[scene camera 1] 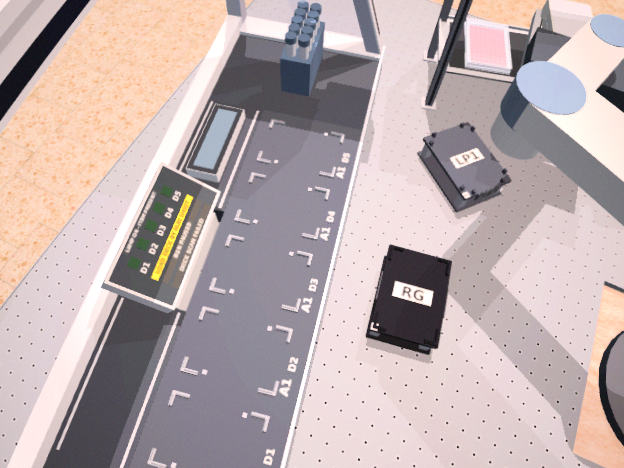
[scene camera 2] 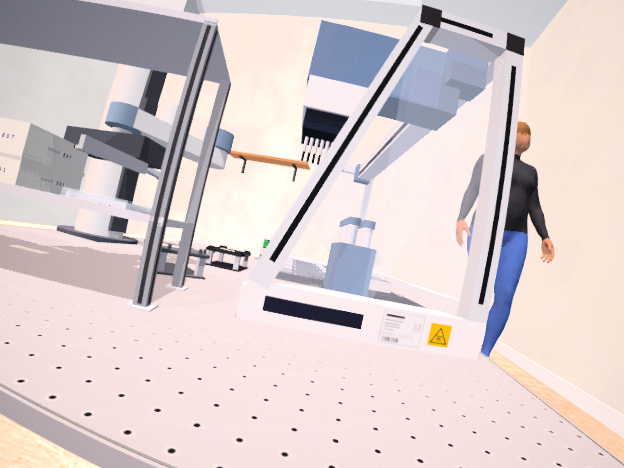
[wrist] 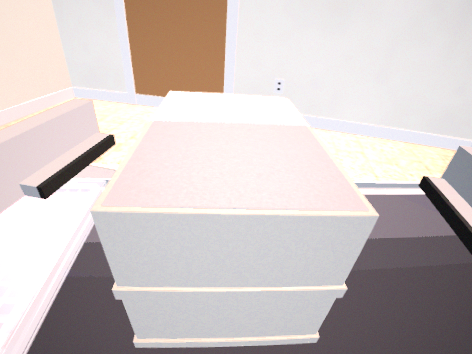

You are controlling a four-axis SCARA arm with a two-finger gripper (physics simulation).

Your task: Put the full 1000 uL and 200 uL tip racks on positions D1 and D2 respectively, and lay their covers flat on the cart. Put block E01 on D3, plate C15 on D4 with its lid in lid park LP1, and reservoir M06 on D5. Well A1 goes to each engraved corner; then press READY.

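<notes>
My gripper (wrist: pixel 263 141) is open, with its fingers apart on either side of a pale two-tier block stack (wrist: pixel 235 250) (scene camera 2: pixel 40 156) and nothing gripped. In scene camera 2 the stack's upper block reads E07; the lower label is partly cut off and seems to end in 01. A pink-welled plate (scene camera 1: pixel 487 46) lies on the low shelf; a clear-edged plate (wrist: pixel 40 240) shows left of the stack in the wrist view. Deck positions D1 to D5 on the deck (scene camera 1: pixel 241 322) hold no labware. Lid park LP1 (scene camera 1: pixel 466 158) is bare on top. Tip racks and reservoir M06 cannot be made out.
A black stand marked RG (scene camera 1: pixel 413 293) is near the deck's right edge. A blue tube rack (scene camera 1: pixel 302 73) stands at the deck's far end. A tilted status panel (scene camera 1: pixel 163 236) is at its left. Shelf posts (scene camera 2: pixel 176 166) rise near the arm. A person (scene camera 2: pixel 524 201) stands behind the deck frame.
</notes>
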